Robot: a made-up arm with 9 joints. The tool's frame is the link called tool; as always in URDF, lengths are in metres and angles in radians. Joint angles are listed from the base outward.
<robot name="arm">
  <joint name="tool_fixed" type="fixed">
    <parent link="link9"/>
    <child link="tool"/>
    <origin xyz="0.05 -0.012 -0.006" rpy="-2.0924 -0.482 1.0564"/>
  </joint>
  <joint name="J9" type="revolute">
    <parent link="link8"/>
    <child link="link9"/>
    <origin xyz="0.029 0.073 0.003"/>
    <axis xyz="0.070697 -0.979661 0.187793"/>
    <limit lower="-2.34" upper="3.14"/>
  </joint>
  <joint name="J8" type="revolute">
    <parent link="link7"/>
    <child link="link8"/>
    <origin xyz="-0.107 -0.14 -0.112"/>
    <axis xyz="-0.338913 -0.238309 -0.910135"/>
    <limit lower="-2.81" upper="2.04"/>
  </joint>
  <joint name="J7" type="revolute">
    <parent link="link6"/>
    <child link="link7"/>
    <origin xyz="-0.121 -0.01 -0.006"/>
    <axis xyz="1 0 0"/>
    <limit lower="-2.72" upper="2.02"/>
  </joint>
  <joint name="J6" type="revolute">
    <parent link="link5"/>
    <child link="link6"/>
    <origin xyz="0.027 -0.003 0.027"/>
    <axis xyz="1 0 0"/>
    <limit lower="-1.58" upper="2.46"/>
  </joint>
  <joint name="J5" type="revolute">
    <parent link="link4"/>
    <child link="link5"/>
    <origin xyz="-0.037 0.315 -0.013"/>
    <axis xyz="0 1 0"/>
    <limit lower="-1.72" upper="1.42"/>
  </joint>
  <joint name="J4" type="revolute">
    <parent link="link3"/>
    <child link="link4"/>
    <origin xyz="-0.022 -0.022 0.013"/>
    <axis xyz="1 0 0"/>
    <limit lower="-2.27" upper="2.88"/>
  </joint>
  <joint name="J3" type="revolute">
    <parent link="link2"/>
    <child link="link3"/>
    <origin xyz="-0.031 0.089 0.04"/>
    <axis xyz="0 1 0"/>
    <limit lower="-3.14" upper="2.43"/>
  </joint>
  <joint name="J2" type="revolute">
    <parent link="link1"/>
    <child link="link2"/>
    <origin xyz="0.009 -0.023 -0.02"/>
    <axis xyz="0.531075 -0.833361 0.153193"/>
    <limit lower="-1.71" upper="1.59"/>
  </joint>
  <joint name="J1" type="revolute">
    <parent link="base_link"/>
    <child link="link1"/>
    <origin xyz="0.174 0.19 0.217"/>
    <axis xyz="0 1 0"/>
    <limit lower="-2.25" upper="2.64"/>
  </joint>
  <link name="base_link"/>
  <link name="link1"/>
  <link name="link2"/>
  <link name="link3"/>
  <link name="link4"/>
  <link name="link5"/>
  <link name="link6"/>
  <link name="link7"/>
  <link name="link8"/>
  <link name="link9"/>
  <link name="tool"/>
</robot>
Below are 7 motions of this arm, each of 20 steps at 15 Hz.
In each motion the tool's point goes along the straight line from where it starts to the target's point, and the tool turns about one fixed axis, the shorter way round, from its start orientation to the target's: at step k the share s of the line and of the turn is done. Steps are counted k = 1, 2, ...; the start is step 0. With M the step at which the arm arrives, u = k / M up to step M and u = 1 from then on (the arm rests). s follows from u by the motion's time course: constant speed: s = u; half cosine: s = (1 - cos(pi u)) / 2; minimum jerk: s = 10 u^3 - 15 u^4 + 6 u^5.
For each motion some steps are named. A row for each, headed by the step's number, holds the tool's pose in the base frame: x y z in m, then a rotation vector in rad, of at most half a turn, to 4 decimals.
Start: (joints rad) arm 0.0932 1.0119 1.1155 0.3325 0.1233 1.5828 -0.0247 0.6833 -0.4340
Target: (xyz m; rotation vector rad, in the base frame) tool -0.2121 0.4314 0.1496 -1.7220 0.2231 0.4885
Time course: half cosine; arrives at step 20
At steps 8, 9, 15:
8: -0.1830 0.4835 0.3789 -0.4410 0.2892 0.2707
9: -0.1864 0.4774 0.3522 -0.5899 0.2862 0.2989
15: -0.2056 0.4431 0.2009 -1.4347 0.2463 0.4449

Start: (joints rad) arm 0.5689 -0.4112 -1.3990 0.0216 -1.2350 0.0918 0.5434 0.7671 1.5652
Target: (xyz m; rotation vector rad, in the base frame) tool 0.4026 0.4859 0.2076 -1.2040 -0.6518 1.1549
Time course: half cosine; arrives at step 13
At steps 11, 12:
11: 0.3912 0.4855 0.1980 -1.1543 -0.5592 1.2392
12: 0.3997 0.4858 0.2052 -1.1917 -0.6284 1.1766

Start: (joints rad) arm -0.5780 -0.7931 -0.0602 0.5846 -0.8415 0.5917 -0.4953 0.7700 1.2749
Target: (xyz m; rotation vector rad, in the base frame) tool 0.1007 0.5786 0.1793 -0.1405 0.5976 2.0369
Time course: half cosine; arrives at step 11
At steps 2, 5, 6, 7, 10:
2: 0.1374 0.5076 0.1405 1.4895 1.0216 1.6142
5: 0.1235 0.5345 0.1553 0.8813 0.8955 1.8729
6: 0.1178 0.5455 0.1612 0.6278 0.8310 1.9435
7: 0.1124 0.5561 0.1670 0.3831 0.7628 1.9925
10: 0.1015 0.5770 0.1784 -0.1044 0.6098 2.0365

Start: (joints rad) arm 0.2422 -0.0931 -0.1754 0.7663 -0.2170 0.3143 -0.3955 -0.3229 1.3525
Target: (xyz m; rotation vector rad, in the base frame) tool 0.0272 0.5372 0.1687 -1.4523 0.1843 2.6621
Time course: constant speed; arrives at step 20
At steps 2, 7, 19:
2: -0.0310 0.4763 0.3546 -0.6645 -1.8092 -1.8382
7: -0.0148 0.4932 0.3029 -0.0965 -1.5428 -2.3332
19: 0.0240 0.5338 0.1790 -1.3664 0.3161 2.7349

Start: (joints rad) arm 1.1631 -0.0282 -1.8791 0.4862 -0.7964 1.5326 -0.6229 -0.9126 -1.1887
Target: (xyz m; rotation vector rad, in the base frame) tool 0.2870 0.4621 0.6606 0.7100 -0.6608 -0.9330
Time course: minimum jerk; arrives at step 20
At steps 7, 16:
7: 0.1462 0.6372 0.2554 -0.1969 -2.3962 0.0196
16: 0.2763 0.4754 0.6299 0.6606 -0.8099 -0.8862

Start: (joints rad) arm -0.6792 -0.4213 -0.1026 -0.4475 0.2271 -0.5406 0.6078 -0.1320 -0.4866
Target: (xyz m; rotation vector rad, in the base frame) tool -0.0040 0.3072 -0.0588 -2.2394 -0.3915 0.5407
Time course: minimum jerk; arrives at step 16
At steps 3, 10, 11, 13, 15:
3: 0.0572 0.3873 -0.0514 -2.0894 -0.6742 0.4833
10: 0.0137 0.3304 -0.0567 -2.1986 -0.4751 0.5246
11: 0.0076 0.3223 -0.0574 -2.2129 -0.4464 0.5302
13: -0.0009 0.3113 -0.0584 -2.2323 -0.4064 0.5379
15: -0.0039 0.3074 -0.0588 -2.2391 -0.3922 0.5406

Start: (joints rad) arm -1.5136 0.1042 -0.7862 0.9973 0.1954 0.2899 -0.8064 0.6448 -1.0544
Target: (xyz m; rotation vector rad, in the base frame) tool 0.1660 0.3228 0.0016 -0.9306 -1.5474 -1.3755
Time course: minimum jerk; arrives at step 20
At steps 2, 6, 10, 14, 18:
2: 0.2260 0.3221 -0.0099 -0.9639 -2.0313 -1.0515
6: 0.2167 0.3222 -0.0081 -0.9614 -1.9584 -1.1077
10: 0.1963 0.3224 -0.0042 -0.9524 -1.7960 -1.2228
14: 0.1759 0.3227 -0.0003 -0.9388 -1.6294 -1.3281
18: 0.1665 0.3228 0.0015 -0.9311 -1.5517 -1.3731

